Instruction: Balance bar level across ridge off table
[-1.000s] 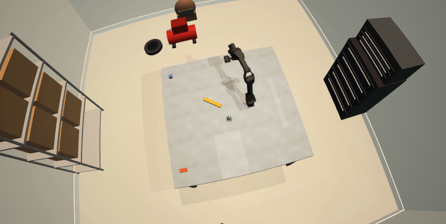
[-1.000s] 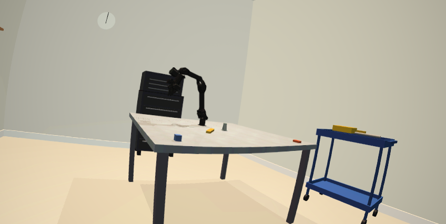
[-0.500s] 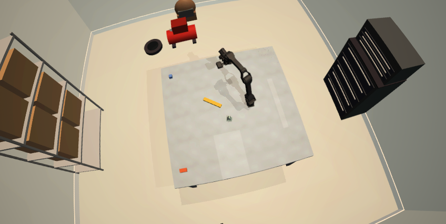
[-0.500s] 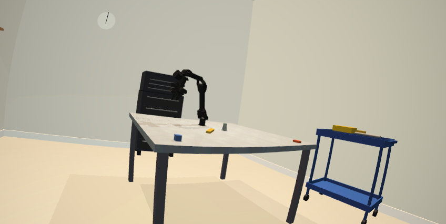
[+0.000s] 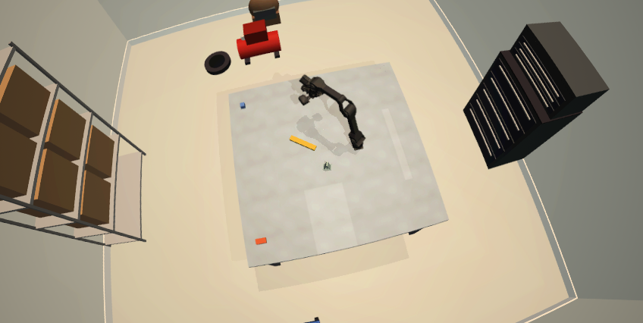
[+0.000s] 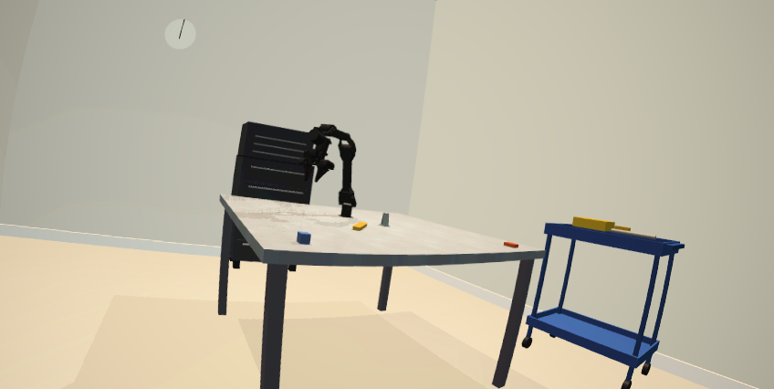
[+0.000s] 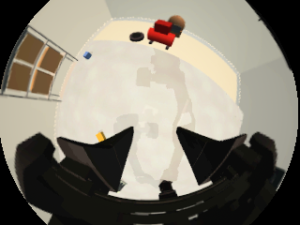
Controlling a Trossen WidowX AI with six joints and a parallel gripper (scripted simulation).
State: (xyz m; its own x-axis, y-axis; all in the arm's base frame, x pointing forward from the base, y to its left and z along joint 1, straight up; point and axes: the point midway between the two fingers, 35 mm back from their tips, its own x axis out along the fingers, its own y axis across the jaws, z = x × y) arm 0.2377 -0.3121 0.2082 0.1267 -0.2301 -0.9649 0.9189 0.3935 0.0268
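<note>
Right now the bar is 22 cm to the left of my gripper tip, 17 cm below it and 11 cm ahead of it. From my gripper tip the other things lie so: small blue cube (50 cm ahead, 18 cm to the right, 16 cm below); then orange block (82 cm to the left, 50 cm ahead, 17 cm below).
</note>
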